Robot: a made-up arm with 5 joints.
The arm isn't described. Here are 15 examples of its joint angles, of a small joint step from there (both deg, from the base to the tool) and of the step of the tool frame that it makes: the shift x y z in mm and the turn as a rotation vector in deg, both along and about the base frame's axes.
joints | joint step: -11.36 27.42 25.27 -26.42 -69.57 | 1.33 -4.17 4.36 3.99 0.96
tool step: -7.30 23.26 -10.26 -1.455 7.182 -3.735
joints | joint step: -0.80 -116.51 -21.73 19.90 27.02 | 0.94 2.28 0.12 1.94 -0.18
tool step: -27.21 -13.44 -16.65 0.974 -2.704 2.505
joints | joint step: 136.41 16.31 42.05 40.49 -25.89 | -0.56 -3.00 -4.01 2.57 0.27
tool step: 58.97 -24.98 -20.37 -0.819 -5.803 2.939
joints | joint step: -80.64 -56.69 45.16 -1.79 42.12 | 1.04 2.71 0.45 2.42 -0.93
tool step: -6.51 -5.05 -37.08 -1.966 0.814 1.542
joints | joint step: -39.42 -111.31 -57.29 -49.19 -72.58 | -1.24 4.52 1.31 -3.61 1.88
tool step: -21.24 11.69 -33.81 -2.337 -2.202 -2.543
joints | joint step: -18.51 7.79 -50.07 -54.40 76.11 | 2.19 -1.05 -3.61 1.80 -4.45
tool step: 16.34 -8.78 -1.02 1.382 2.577 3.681
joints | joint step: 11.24 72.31 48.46 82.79 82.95 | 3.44 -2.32 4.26 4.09 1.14
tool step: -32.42 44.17 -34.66 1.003 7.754 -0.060
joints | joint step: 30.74 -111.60 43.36 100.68 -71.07 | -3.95 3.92 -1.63 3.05 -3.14
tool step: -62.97 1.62 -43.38 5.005 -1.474 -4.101
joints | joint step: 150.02 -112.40 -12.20 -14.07 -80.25 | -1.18 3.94 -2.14 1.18 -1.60
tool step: 32.76 -15.93 -22.36 0.478 4.431 -1.960
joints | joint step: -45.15 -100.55 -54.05 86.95 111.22 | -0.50 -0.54 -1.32 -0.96 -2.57
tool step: 4.44 4.55 4.73 2.558 0.831 -3.736
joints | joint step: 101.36 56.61 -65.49 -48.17 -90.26 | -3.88 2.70 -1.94 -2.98 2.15
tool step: 28.03 -0.92 31.63 2.365 -1.541 -1.685
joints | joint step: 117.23 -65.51 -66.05 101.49 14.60 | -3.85 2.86 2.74 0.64 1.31
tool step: -35.78 -48.12 -29.17 5.406 -0.636 -4.177
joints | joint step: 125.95 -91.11 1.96 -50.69 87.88 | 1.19 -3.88 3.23 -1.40 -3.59
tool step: -21.34 18.05 30.51 1.407 -6.047 -2.912
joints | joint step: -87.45 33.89 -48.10 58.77 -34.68 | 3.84 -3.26 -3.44 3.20 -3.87
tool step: -2.63 4.03 -16.74 1.613 1.289 7.908
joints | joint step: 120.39 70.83 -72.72 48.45 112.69 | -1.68 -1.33 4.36 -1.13 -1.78
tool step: 23.53 -21.68 -30.12 -5.454 1.893 -1.184
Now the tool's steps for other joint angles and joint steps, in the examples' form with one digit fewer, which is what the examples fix.
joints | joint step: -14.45 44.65 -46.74 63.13 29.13 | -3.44 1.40 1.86 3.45 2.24
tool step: -0.3 -31.2 6.9 -2.44 -3.43 -8.53
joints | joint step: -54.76 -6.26 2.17 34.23 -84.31 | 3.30 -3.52 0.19 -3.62 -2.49
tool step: -36.7 18.0 41.5 4.65 -2.85 2.07
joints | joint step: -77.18 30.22 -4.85 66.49 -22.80 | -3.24 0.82 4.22 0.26 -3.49
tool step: 9.6 -2.1 1.6 -1.33 -4.74 -5.10
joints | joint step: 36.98 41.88 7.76 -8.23 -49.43 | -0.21 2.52 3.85 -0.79 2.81
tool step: 14.2 29.9 19.2 1.51 -0.27 -3.05
